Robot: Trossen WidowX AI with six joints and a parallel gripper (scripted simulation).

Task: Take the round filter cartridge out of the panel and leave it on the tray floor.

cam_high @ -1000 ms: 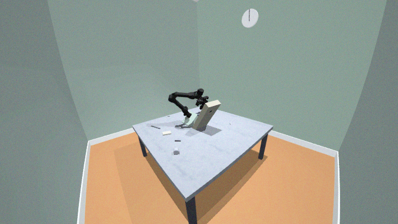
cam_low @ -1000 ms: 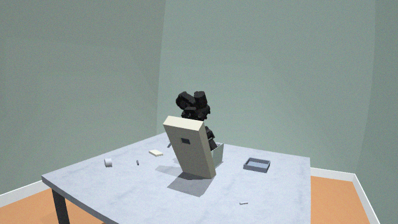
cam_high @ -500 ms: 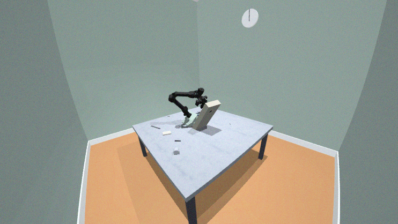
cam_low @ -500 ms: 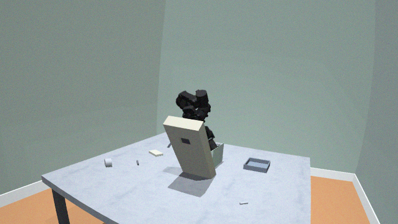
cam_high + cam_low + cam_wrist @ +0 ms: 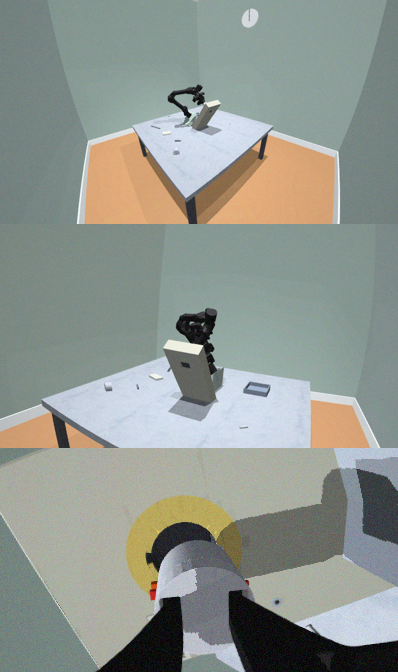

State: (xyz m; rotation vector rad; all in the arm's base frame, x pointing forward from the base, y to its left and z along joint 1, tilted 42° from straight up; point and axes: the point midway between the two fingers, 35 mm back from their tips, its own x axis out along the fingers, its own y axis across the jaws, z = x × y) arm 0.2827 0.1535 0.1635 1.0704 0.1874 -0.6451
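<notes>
My gripper tip is now 37 cm past the grey tray, 29 cm above it and 28 cm to the right of it. Also, from my gripper tip: round filter cartridge (1 cm below, 1 cm ahead); beige block (39 cm to the right, 30 cm below, 22 cm behind); pale peg (32 cm to the left, 30 cm below, 12 cm ahead).
</notes>
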